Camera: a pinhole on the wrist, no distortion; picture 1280 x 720 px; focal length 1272.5 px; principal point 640.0 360.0 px. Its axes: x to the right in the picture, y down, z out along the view. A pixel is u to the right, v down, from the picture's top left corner.
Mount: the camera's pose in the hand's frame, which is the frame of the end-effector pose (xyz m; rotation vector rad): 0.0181 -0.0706 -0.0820 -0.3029 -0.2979 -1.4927
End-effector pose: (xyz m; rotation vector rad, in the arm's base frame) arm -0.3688 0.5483 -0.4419 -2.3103 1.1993 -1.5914
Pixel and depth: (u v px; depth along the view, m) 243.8 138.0 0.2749
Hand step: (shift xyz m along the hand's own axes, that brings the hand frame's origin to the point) -0.0367 0.1094 0.1412
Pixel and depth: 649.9 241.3 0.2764
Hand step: -0.0097 0.0300 0.1752
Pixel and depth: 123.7 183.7 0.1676
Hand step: -0.0102 0.0541 0.0480
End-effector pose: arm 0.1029 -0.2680 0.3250 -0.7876 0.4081 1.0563
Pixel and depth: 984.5 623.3 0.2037
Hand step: 0.0617 -0.0426 0.1269
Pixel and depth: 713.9 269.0 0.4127
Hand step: -0.0132 0.0609 0.3098
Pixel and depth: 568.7 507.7 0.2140
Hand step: 0.0406 0.0224 0.1114
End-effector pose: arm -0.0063 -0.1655 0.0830 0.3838 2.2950 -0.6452
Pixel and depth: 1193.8 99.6 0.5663
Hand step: -0.0881 -0.0918 0.5370
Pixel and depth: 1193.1 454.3 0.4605
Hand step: 0.0599 -0.0806 0.4194
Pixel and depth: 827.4 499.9 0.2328
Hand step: 0.0438 -0.0133 0.1462
